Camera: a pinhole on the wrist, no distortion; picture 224 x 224 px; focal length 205.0 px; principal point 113.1 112.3 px. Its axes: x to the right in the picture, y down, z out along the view. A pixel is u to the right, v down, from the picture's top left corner.
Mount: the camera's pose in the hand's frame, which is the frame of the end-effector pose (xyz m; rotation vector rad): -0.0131 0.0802 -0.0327 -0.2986 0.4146 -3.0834
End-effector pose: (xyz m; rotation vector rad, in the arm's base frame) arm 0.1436 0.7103 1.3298 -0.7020 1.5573 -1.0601
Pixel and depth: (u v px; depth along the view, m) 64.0 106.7 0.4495
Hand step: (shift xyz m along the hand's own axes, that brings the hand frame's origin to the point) 0.1784 -0.0205 0.3759
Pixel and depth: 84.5 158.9 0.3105
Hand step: 0.0879 -0.0669 0.2346
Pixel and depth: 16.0 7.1 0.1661
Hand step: 0.0966 0.1225 0.1323
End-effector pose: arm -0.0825 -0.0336 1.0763 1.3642 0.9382 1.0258
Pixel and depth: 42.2 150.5 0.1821
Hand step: 0.0831 0.0027 0.1190
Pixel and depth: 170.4 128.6 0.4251
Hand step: -0.0490 -0.0679 0.3829
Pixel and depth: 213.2 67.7 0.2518
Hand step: -0.0853 0.0625 0.2430
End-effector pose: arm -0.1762 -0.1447 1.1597 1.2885 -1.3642 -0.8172
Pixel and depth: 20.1 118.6 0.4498
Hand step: 0.2728 -0.0417 0.3514
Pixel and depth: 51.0 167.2 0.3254
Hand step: 0.1449 -0.0845 0.2340
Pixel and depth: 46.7 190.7 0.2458
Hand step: 0.1110 -0.0711 0.1604
